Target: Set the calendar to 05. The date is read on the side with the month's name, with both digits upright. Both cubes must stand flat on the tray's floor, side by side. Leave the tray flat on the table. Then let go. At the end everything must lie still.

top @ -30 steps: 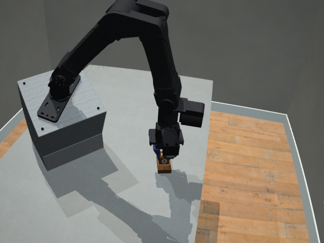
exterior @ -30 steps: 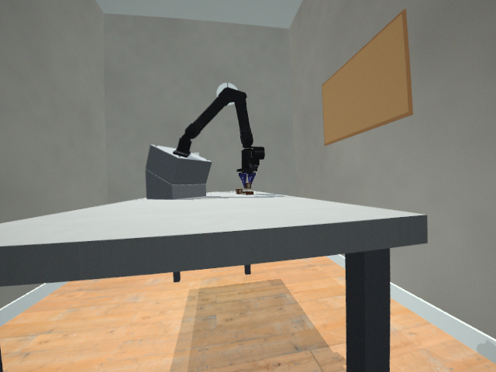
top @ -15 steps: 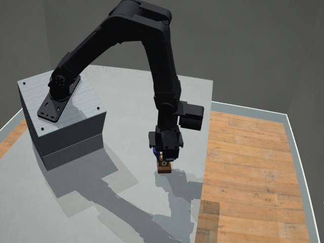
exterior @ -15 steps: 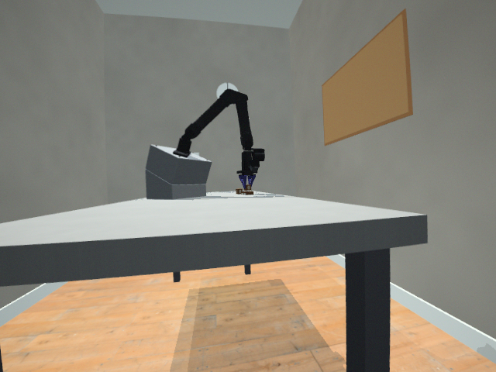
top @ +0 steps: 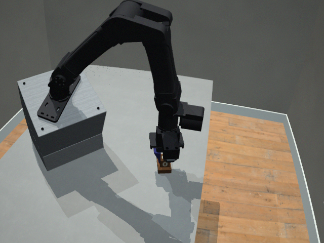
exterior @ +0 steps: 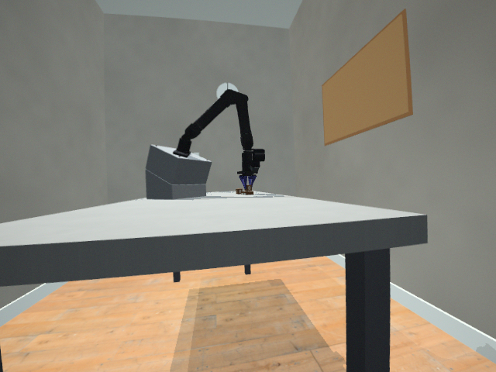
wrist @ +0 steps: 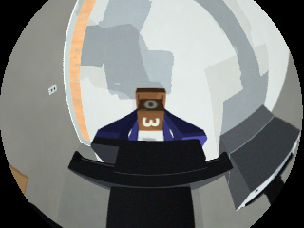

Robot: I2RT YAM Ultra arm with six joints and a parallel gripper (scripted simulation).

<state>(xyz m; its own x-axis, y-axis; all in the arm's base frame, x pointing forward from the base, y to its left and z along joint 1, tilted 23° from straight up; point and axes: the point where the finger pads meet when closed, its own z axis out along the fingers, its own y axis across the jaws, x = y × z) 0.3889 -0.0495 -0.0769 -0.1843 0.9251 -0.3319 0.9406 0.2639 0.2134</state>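
Right now the brown wooden cube is right at my hand. The rest, counted from my hand: brown tray (30 mm below, 10 mm to the left).
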